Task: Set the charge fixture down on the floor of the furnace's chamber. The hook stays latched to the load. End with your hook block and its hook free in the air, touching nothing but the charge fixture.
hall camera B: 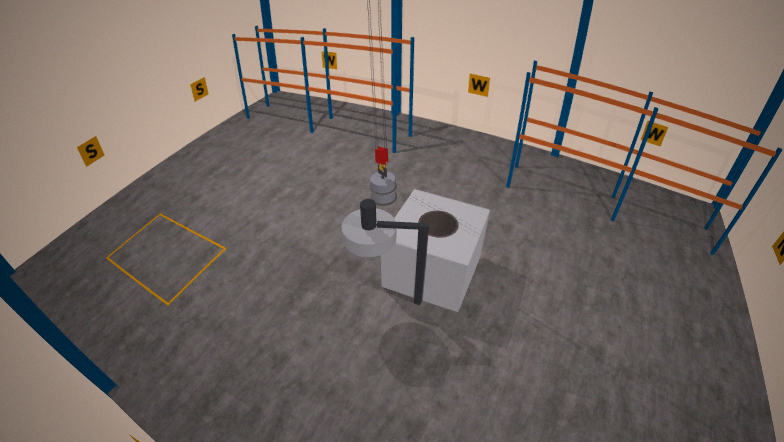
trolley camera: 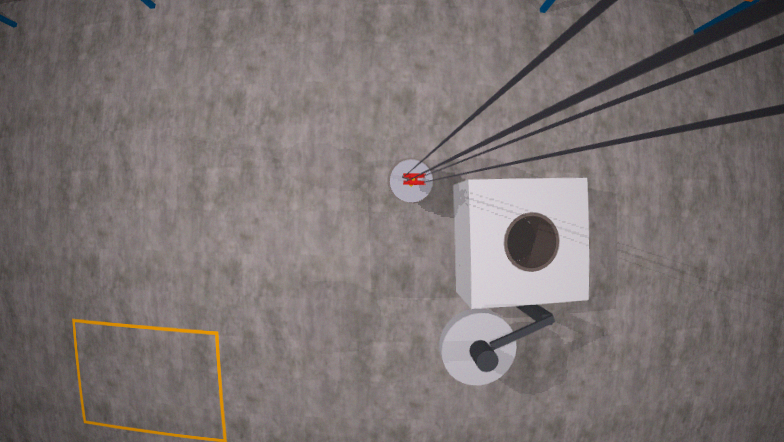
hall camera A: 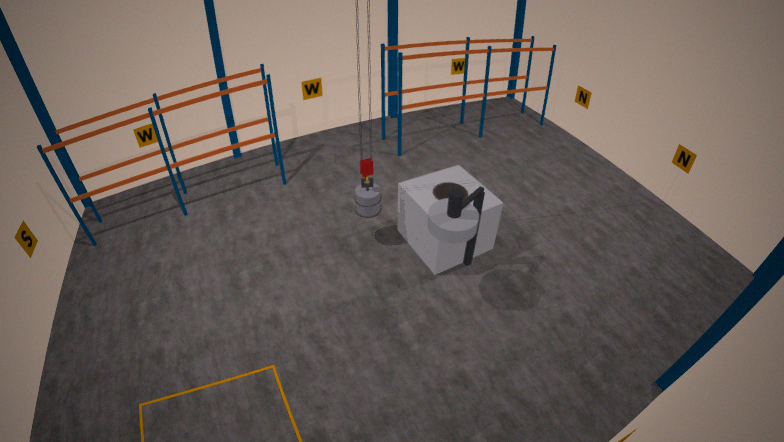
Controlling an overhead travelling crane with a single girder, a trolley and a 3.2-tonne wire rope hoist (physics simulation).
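The charge fixture [hall camera A: 367, 202] [hall camera B: 382, 189] [trolley camera: 400, 188], a grey banded cylinder, hangs upright from my hook [hall camera A: 366, 180] [hall camera B: 382, 169] [trolley camera: 412, 180] under the red hook block [hall camera A: 366, 166] [hall camera B: 381, 155]. The hook is shut on it. Its shadow lies apart from it, so it is in the air. It hangs outside the white furnace [hall camera A: 414, 219] [hall camera B: 450, 274] [trolley camera: 565, 274], off its left side and towards the top in the trolley view. The round chamber opening [hall camera A: 445, 189] [hall camera B: 438, 224] [trolley camera: 531, 241] is uncovered. The chamber floor cannot be made out clearly.
The round lid [hall camera A: 438, 226] [hall camera B: 365, 244] [trolley camera: 458, 351] is swung out beside the furnace on a dark post and arm [hall camera A: 471, 241] [hall camera B: 420, 269] [trolley camera: 521, 332]. Two racks [hall camera A: 168, 161] [hall camera A: 399, 104] [hall camera B: 306, 85] [hall camera B: 634, 164] stand along the W wall. A yellow rectangle [hall camera A: 206, 385] [hall camera B: 196, 276] [trolley camera: 145, 326] marks the floor.
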